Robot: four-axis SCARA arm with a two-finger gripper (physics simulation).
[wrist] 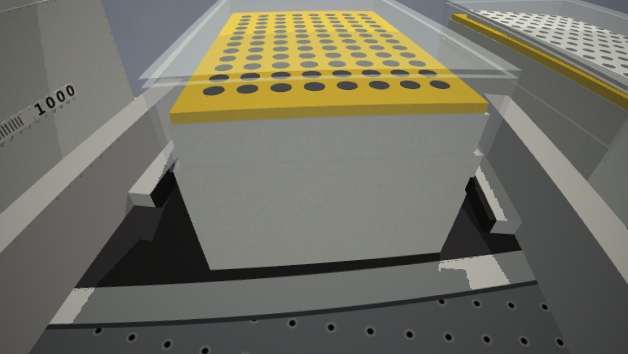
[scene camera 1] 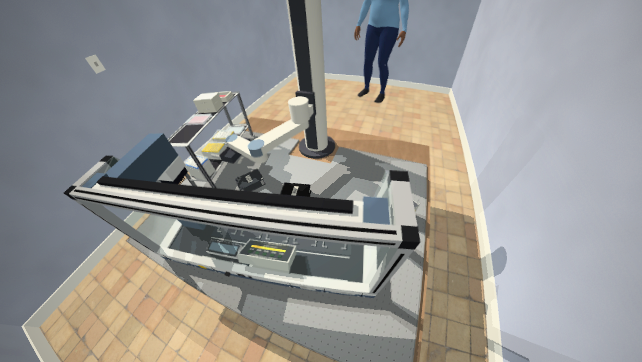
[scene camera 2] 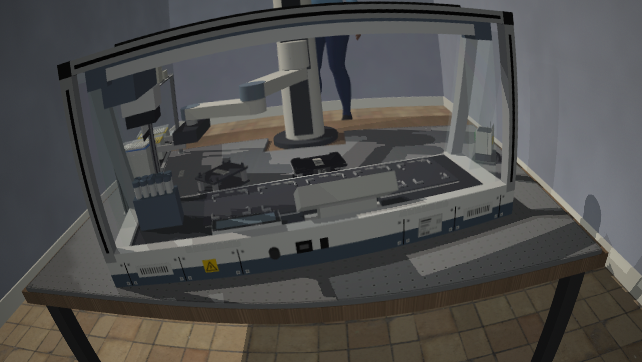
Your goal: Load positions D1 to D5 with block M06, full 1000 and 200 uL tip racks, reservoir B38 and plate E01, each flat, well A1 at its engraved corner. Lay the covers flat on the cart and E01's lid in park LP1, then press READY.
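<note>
In the wrist view a tip rack with a yellow top (wrist: 325, 200) stands upright on a dark cart shelf under a clear cover (wrist: 445, 55). My gripper (wrist: 328, 109) is shut on this rack, with one black pad against each side below the cover's rim. A rack marked 1000 (wrist: 55, 107) stands to the left. A white-topped rack with a yellow edge (wrist: 565, 45) stands to the right under its own cover. The yellow rack (scene camera 1: 214, 148) also shows on the cart in scene camera 1. A blue-edged rack (scene camera 1: 198, 167) (scene camera 2: 138, 146) stands nearer the deck. Fingertips are hidden in both scene views.
The cart's metal post (scene camera 1: 200, 166) stands beside the racks. The framed deck machine (scene camera 1: 210, 196) (scene camera 2: 365, 235) stands in front, with a pale box (scene camera 1: 267, 256) (scene camera 2: 350, 192) inside. Two black devices (scene camera 1: 250, 180) (scene camera 1: 296, 190) lie behind it. A person (scene camera 1: 381, 35) stands at the back.
</note>
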